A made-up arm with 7 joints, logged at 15 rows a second.
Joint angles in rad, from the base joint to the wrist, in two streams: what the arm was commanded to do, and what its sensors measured. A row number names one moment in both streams.
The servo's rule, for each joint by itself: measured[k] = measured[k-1] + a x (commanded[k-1-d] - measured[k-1]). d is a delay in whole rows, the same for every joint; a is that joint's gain. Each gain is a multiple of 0.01, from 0.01 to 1. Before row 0 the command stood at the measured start. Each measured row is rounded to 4 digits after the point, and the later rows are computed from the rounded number. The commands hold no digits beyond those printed.
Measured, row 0:
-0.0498, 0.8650, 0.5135, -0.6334, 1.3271, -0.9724, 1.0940
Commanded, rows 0 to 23:
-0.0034, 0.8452, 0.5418, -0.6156, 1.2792, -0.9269, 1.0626
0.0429, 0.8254, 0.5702, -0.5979, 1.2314, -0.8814, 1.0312
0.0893, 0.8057, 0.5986, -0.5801, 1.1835, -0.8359, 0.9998
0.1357, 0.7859, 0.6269, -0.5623, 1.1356, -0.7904, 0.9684
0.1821, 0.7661, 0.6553, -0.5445, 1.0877, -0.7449, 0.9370
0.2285, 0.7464, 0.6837, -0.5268, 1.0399, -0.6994, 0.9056
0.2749, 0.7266, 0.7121, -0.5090, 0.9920, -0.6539, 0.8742
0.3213, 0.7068, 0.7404, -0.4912, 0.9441, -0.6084, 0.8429
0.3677, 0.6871, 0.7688, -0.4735, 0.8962, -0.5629, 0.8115
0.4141, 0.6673, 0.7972, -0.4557, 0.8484, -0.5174, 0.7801
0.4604, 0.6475, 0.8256, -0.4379, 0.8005, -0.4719, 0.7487
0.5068, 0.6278, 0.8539, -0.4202, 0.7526, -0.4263, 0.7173
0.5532, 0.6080, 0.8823, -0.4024, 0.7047, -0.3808, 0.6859
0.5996, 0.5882, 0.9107, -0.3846, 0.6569, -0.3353, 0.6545
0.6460, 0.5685, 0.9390, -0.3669, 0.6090, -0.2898, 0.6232
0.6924, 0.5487, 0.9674, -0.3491, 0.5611, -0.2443, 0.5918
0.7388, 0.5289, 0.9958, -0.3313, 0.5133, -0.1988, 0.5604
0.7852, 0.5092, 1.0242, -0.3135, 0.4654, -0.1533, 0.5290
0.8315, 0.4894, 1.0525, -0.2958, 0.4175, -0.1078, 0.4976
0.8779, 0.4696, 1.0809, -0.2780, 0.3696, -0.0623, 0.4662
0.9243, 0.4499, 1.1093, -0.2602, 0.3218, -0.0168, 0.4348
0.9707, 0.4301, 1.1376, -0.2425, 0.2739, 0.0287, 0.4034
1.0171, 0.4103, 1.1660, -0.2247, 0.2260, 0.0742, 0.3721
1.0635, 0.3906, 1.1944, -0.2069, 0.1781, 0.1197, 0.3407
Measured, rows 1 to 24:
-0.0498, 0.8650, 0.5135, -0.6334, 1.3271, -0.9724, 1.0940
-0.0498, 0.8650, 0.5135, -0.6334, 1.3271, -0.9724, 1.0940
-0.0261, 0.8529, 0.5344, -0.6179, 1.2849, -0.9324, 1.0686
0.0091, 0.8361, 0.5609, -0.6005, 1.2378, -0.8875, 1.0383
0.0500, 0.8176, 0.5888, -0.5828, 1.1900, -0.8421, 1.0071
0.0937, 0.7983, 0.6170, -0.5650, 1.1421, -0.7966, 0.9758
0.1388, 0.7787, 0.6453, -0.5472, 1.0942, -0.7511, 0.9444
0.1845, 0.7590, 0.6737, -0.5295, 1.0464, -0.7056, 0.9130
0.2306, 0.7392, 0.7021, -0.5117, 0.9985, -0.6601, 0.8816
0.2769, 0.7194, 0.7304, -0.4939, 0.9506, -0.6146, 0.8503
0.3232, 0.6997, 0.7588, -0.4762, 0.9027, -0.5691, 0.8189
0.3696, 0.6799, 0.7872, -0.4584, 0.8549, -0.5236, 0.7875
0.4159, 0.6601, 0.8156, -0.4406, 0.8070, -0.4781, 0.7561
0.4623, 0.6404, 0.8439, -0.4229, 0.7591, -0.4325, 0.7247
0.5087, 0.6206, 0.8723, -0.4051, 0.7112, -0.3870, 0.6933
0.5551, 0.6008, 0.9007, -0.3873, 0.6634, -0.3415, 0.6619
0.6015, 0.5811, 0.9290, -0.3696, 0.6155, -0.2960, 0.6306
0.6479, 0.5613, 0.9574, -0.3518, 0.5676, -0.2505, 0.5992
0.6943, 0.5415, 0.9858, -0.3340, 0.5198, -0.2050, 0.5678
0.7407, 0.5218, 1.0142, -0.3162, 0.4719, -0.1595, 0.5364
0.7870, 0.5020, 1.0425, -0.2985, 0.4240, -0.1140, 0.5050
0.8334, 0.4822, 1.0709, -0.2807, 0.3761, -0.0685, 0.4736
0.8798, 0.4625, 1.0993, -0.2629, 0.3283, -0.0230, 0.4422
0.9262, 0.4427, 1.1276, -0.2452, 0.2804, 0.0225, 0.4108
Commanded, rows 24 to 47:
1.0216, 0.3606, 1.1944, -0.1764, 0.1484, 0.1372, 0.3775
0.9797, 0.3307, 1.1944, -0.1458, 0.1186, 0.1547, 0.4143
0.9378, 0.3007, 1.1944, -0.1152, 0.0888, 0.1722, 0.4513
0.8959, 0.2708, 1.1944, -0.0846, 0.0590, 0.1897, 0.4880
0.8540, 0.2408, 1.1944, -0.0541, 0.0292, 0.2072, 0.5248
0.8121, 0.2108, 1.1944, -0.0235, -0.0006, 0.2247, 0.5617
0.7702, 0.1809, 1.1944, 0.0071, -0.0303, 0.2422, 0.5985
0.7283, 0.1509, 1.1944, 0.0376, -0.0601, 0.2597, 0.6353
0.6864, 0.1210, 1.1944, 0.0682, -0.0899, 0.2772, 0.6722
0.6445, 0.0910, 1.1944, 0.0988, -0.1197, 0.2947, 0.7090
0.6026, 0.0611, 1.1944, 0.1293, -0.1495, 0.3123, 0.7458
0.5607, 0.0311, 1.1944, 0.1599, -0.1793, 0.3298, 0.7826
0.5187, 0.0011, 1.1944, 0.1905, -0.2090, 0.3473, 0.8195
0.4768, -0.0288, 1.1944, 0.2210, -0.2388, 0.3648, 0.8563
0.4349, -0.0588, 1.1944, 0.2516, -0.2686, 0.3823, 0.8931
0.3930, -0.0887, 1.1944, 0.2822, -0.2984, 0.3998, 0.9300
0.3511, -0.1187, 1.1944, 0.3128, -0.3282, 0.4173, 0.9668
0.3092, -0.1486, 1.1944, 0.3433, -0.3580, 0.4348, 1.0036
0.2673, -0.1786, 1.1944, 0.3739, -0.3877, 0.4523, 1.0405
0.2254, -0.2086, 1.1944, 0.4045, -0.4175, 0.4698, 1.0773
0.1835, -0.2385, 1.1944, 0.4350, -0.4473, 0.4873, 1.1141
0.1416, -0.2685, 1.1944, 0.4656, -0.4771, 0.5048, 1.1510
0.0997, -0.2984, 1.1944, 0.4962, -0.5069, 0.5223, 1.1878
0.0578, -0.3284, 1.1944, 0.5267, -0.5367, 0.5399, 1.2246
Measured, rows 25 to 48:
0.9726, 0.4229, 1.1560, -0.2274, 0.2325, 0.0680, 0.3795
1.0190, 0.4032, 1.1844, -0.2096, 0.1846, 0.1135, 0.3481
1.0203, 0.3772, 1.1918, -0.1807, 0.1527, 0.1344, 0.3719
0.9996, 0.3488, 1.1937, -0.1503, 0.1227, 0.1523, 0.4062
0.9681, 0.3195, 1.1942, -0.1198, 0.0929, 0.1698, 0.4427
0.9313, 0.2898, 1.1943, -0.0892, 0.0631, 0.1873, 0.4794
0.8919, 0.2599, 1.1944, -0.0587, 0.0333, 0.2048, 0.5162
0.8512, 0.2299, 1.1944, -0.0281, 0.0035, 0.2223, 0.5531
0.8099, 0.2000, 1.1944, 0.0025, -0.0262, 0.2398, 0.5899
0.7683, 0.1700, 1.1944, 0.0330, -0.0560, 0.2573, 0.6267
0.7265, 0.1401, 1.1944, 0.0636, -0.0858, 0.2748, 0.6636
0.6847, 0.1101, 1.1944, 0.0942, -0.1156, 0.2923, 0.7004
0.6428, 0.0802, 1.1944, 0.1247, -0.1454, 0.3099, 0.7372
0.6009, 0.0502, 1.1944, 0.1553, -0.1752, 0.3274, 0.7740
0.5590, 0.0202, 1.1944, 0.1859, -0.2049, 0.3449, 0.8109
0.5171, -0.0097, 1.1944, 0.2164, -0.2347, 0.3624, 0.8477
0.4752, -0.0397, 1.1944, 0.2470, -0.2645, 0.3799, 0.8845
0.4333, -0.0696, 1.1944, 0.2776, -0.2943, 0.3974, 0.9214
0.3914, -0.0996, 1.1944, 0.3082, -0.3241, 0.4149, 0.9582
0.3495, -0.1295, 1.1944, 0.3387, -0.3539, 0.4324, 0.9950
0.3076, -0.1595, 1.1944, 0.3693, -0.3836, 0.4499, 1.0319
0.2657, -0.1895, 1.1944, 0.3999, -0.4134, 0.4674, 1.0687
0.2238, -0.2194, 1.1944, 0.4304, -0.4432, 0.4849, 1.1055
0.1819, -0.2494, 1.1944, 0.4610, -0.4730, 0.5024, 1.1424

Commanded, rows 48 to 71:
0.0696, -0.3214, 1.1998, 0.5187, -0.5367, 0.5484, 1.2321
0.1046, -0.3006, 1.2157, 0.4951, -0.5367, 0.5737, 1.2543
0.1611, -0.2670, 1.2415, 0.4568, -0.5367, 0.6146, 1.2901
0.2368, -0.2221, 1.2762, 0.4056, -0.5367, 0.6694, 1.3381
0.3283, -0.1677, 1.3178, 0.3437, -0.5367, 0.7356, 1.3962
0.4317, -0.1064, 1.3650, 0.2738, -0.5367, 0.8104, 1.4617
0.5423, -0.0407, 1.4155, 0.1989, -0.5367, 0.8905, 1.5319
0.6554, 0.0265, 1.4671, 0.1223, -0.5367, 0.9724, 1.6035
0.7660, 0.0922, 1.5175, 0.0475, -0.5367, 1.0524, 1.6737
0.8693, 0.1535, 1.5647, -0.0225, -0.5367, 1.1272, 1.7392
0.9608, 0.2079, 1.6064, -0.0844, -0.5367, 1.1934, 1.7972
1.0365, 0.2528, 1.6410, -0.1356, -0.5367, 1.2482, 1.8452
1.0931, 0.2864, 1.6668, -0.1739, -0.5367, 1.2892, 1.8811
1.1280, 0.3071, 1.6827, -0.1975, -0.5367, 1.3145, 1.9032
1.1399, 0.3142, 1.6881, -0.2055, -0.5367, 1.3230, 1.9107
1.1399, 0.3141, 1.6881, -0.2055, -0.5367, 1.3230, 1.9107
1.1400, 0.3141, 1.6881, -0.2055, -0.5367, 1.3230, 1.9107
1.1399, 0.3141, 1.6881, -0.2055, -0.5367, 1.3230, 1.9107
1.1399, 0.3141, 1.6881, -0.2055, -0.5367, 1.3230, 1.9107
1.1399, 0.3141, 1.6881, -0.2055, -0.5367, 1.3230, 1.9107
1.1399, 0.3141, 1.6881, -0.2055, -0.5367, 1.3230, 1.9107
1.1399, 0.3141, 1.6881, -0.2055, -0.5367, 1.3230, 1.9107
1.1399, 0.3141, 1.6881, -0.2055, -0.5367, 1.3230, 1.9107
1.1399, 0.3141, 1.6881, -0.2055, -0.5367, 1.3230, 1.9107
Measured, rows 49 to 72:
0.1400, -0.2793, 1.1944, 0.4916, -0.5028, 0.5199, 1.1792
0.0981, -0.3093, 1.1944, 0.5221, -0.5326, 0.5375, 1.2160
0.0836, -0.3167, 1.1984, 0.5191, -0.5362, 0.5471, 1.2290
0.0943, -0.3069, 1.2112, 0.4982, -0.5366, 0.5705, 1.2495
0.1284, -0.2826, 1.2336, 0.4622, -0.5367, 0.6093, 1.2824
0.1837, -0.2457, 1.2651, 0.4130, -0.5367, 0.6622, 1.3275
0.2574, -0.1981, 1.3041, 0.3527, -0.5367, 0.7268, 1.3831
0.3463, -0.1422, 1.3492, 0.2841, -0.5367, 0.8004, 1.4468
0.4463, -0.0803, 1.3983, 0.2100, -0.5367, 0.8797, 1.5157
0.5529, -0.0152, 1.4492, 0.1337, -0.5367, 0.9613, 1.5868
0.6616, 0.0503, 1.4997, 0.0587, -0.5367, 1.0415, 1.6572
0.7675, 0.1133, 1.5478, -0.0119, -0.5367, 1.1169, 1.7236
0.8661, 0.1710, 1.5912, -0.0750, -0.5367, 1.1842, 1.7832
0.9530, 0.2209, 1.6281, -0.1277, -0.5367, 1.2405, 1.8334
1.0245, 0.2609, 1.6567, -0.1679, -0.5367, 1.2834, 1.8720
1.0773, 0.2891, 1.6759, -0.1937, -0.5367, 1.3108, 1.8973
1.1092, 0.3044, 1.6849, -0.2040, -0.5367, 1.3215, 1.9082
1.1249, 0.3103, 1.6873, -0.2053, -0.5367, 1.3228, 1.9102
1.1326, 0.3126, 1.6879, -0.2055, -0.5367, 1.3230, 1.9106
1.1363, 0.3135, 1.6880, -0.2055, -0.5367, 1.3230, 1.9107
1.1381, 0.3139, 1.6881, -0.2055, -0.5367, 1.3230, 1.9107
1.1390, 0.3140, 1.6881, -0.2055, -0.5367, 1.3230, 1.9107
1.1395, 0.3141, 1.6881, -0.2055, -0.5367, 1.3230, 1.9107
1.1397, 0.3141, 1.6881, -0.2055, -0.5367, 1.3230, 1.9107

